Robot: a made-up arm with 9 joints. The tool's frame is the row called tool. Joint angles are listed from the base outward.
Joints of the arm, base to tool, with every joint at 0 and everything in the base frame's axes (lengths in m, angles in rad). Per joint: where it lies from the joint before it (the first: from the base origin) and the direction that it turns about. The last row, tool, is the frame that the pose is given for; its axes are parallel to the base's.
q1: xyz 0 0 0.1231 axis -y
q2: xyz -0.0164 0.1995 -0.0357 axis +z
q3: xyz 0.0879 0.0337 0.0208 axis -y
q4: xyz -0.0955 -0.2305 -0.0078 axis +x
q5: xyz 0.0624 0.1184 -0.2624 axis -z
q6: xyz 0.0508 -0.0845 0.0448 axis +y
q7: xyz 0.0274 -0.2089 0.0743 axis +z
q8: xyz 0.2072 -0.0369 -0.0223 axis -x
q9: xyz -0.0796 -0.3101 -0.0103 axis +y
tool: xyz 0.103 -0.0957 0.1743
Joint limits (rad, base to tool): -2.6..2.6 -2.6..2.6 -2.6..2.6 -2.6..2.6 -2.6..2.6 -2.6..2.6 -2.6..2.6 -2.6..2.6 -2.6..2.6
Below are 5 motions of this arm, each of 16 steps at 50 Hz.
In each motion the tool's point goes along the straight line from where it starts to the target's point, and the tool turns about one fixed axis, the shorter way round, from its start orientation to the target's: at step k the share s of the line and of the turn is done. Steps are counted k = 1, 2, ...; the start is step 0. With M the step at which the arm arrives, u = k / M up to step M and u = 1 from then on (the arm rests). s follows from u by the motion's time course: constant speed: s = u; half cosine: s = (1 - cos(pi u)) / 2; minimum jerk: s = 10 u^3 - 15 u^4 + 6 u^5.
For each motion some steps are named. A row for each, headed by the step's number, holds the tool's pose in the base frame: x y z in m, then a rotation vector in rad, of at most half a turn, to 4 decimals.
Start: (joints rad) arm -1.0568 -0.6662 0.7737 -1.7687 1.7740 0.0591 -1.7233 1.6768 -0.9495
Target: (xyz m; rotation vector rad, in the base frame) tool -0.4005 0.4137 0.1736 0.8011 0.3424 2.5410
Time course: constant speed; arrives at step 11
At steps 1, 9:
1: -0.3699 0.3748 0.1485 1.0970 0.5558 2.3427
9: -0.3944 0.4059 0.1686 0.8623 0.3861 2.5050

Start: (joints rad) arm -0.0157 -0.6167 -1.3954 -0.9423 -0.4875 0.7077 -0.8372 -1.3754 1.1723
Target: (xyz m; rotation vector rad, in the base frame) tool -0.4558 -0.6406 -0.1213 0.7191 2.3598 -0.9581
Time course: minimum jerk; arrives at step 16
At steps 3, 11, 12, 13, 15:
3: -0.4793 -0.6221 -0.0986 0.6414 2.4419 -1.0965
11: -0.4602 -0.6371 -0.1170 0.7050 2.3758 -0.9841
12: -0.4584 -0.6386 -0.1188 0.7110 2.3690 -0.9730
13: -0.4570 -0.6397 -0.1201 0.7153 2.3642 -0.9651
15: -0.4559 -0.6406 -0.1212 0.7189 2.3600 -0.9584

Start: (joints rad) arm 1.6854 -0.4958 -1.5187 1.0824 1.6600 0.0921 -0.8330 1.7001 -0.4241
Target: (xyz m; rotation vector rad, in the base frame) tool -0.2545 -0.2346 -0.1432 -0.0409 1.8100 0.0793
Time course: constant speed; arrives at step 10
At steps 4, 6, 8, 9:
4: -0.2671 -0.2058 -0.1723 0.0170 1.8614 0.1719
6: -0.2629 -0.2154 -0.1626 -0.0024 1.8446 0.1409
8: -0.2587 -0.2250 -0.1529 -0.0217 1.8275 0.1100
9: -0.2566 -0.2298 -0.1480 -0.0313 1.8188 0.0946

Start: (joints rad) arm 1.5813 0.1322 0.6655 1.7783 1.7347 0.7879 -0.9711 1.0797 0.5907
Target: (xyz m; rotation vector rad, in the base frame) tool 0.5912 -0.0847 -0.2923 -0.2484 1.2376 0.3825
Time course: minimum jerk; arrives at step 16
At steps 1, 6, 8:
1: 0.6294 -0.0511 -0.2205 -0.5261 1.1913 0.4288
6: 0.6189 -0.0603 -0.2401 -0.4502 1.2055 0.4166
8: 0.6103 -0.0679 -0.2563 -0.3877 1.2164 0.4063

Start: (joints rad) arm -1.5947 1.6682 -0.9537 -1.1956 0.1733 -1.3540 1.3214 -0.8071 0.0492
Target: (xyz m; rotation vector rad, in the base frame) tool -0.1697 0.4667 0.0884 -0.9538 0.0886 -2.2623
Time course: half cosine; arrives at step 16
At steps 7, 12, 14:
7: -0.1244 0.5196 0.1398 -0.9052 0.2782 -2.3657
12: -0.1586 0.4797 0.1010 -0.9426 0.1344 -2.2886
14: -0.1668 0.4701 0.0917 -0.9509 0.1005 -2.2692

